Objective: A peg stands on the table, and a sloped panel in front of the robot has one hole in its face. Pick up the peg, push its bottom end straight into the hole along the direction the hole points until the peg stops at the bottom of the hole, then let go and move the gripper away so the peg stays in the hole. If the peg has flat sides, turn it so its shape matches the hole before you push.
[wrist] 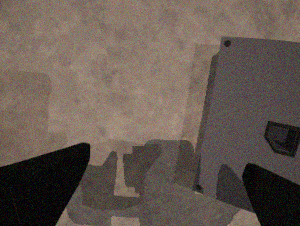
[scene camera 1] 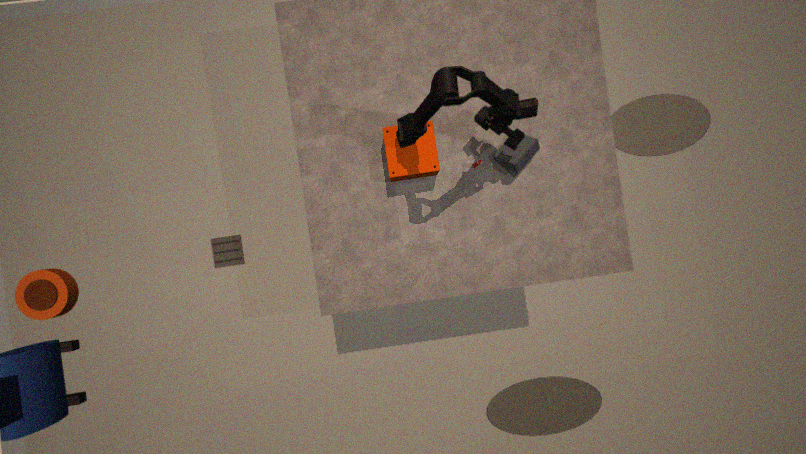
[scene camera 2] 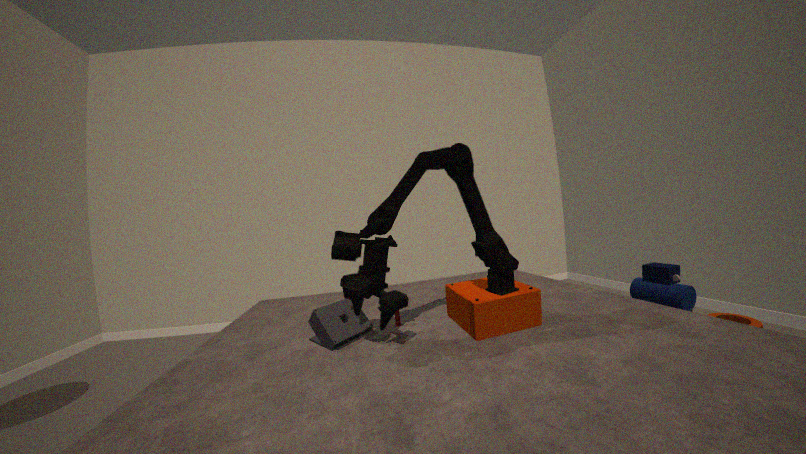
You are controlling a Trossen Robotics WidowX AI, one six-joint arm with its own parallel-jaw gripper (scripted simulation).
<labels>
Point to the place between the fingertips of my gripper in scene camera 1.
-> At 496, 136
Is my gripper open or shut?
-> Open.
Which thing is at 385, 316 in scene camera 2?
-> My gripper.
</labels>
